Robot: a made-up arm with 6 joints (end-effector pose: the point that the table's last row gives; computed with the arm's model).
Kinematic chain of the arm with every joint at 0, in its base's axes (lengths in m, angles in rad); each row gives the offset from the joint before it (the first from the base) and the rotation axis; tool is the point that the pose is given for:
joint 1: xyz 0 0 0.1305 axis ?
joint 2: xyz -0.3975 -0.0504 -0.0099 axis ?
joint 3: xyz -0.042 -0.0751 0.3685 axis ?
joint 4: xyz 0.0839 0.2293 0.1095 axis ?
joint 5: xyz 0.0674 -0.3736 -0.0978 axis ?
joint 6: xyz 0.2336 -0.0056 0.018 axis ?
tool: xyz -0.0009 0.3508 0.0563
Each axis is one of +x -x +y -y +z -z.
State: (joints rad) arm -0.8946 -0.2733 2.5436 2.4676 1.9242 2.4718
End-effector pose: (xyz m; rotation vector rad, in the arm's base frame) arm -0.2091 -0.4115 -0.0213 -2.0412 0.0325 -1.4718
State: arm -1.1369 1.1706 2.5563 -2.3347 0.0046 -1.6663
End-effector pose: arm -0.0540 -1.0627 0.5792 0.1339 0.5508 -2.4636
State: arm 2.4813 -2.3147 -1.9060 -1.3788 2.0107 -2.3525
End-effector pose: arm 0.7495 0.0701 -0.3247 -2.3254 -1.8848 -0.5696
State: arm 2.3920 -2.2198 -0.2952 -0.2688 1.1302 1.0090
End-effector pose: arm 0.2111 0.2538 -0.1156 -0.3869 1.9584 0.4924
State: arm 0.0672 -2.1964 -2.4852 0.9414 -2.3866 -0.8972
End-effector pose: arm -0.9995 -0.1069 0.2672 2.0543 -1.2735 1.1855
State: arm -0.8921 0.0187 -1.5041 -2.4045 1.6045 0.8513
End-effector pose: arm -0.7525 -0.2704 0.3895 -1.9605 1.6804 -0.5703
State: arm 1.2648 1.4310 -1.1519 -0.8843 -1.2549 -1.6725
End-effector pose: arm -0.5483 0.0335 -0.2645 -1.1292 1.4539 -0.3417
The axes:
joint 1: -z
joint 2: +x
joint 3: +y
joint 4: -x
joint 5: +z
joint 6: -x

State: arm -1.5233 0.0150 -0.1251 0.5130 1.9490 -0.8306
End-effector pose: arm -0.0294 -0.5998 0.8832 0.8928 -1.1711 -2.7096
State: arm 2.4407 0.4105 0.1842 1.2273 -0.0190 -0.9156
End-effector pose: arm -0.0392 0.0272 0.8650 0.2334 -0.0485 -2.3792
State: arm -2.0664 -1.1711 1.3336 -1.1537 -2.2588 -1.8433
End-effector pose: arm 0.0990 -0.7073 0.5211 1.0637 -1.3832 -0.6342
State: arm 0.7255 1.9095 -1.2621 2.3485 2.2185 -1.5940
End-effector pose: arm -0.7382 -0.1659 0.3977 2.1491 0.6577 -0.0746
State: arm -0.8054 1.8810 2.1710 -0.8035 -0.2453 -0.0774
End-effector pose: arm -0.4300 -0.5110 0.2087 -0.0352 -2.7908 -1.3328
